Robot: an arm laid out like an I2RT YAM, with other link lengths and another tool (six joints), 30 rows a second.
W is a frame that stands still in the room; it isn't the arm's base.
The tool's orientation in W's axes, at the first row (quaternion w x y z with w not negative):
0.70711 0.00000 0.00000 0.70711
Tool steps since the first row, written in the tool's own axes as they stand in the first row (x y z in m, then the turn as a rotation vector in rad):
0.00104 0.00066 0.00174 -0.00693 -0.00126 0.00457
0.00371 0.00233 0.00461 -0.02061 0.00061 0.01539
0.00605 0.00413 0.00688 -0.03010 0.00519 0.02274
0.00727 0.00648 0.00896 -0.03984 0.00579 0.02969
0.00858 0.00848 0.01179 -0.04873 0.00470 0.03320
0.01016 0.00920 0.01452 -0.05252 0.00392 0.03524
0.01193 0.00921 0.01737 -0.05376 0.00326 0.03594
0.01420 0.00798 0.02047 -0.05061 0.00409 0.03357
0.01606 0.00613 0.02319 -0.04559 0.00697 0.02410
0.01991 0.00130 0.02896 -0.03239 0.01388 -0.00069
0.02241 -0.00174 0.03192 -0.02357 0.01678 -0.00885
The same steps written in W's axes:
-0.00066 0.00104 0.00174 0.00126 -0.00693 0.00457
-0.00233 0.00371 0.00461 -0.00061 -0.02061 0.01539
-0.00413 0.00605 0.00688 -0.00519 -0.03010 0.02274
-0.00648 0.00727 0.00896 -0.00579 -0.03984 0.02969
-0.00848 0.00858 0.01179 -0.00470 -0.04873 0.03320
-0.00920 0.01016 0.01452 -0.00392 -0.05252 0.03524
-0.00921 0.01193 0.01737 -0.00326 -0.05376 0.03594
-0.00798 0.01420 0.02047 -0.00409 -0.05061 0.03357
-0.00613 0.01606 0.02319 -0.00697 -0.04559 0.02410
-0.00130 0.01991 0.02896 -0.01388 -0.03239 -0.00069
0.00174 0.02241 0.03192 -0.01678 -0.02357 -0.00885

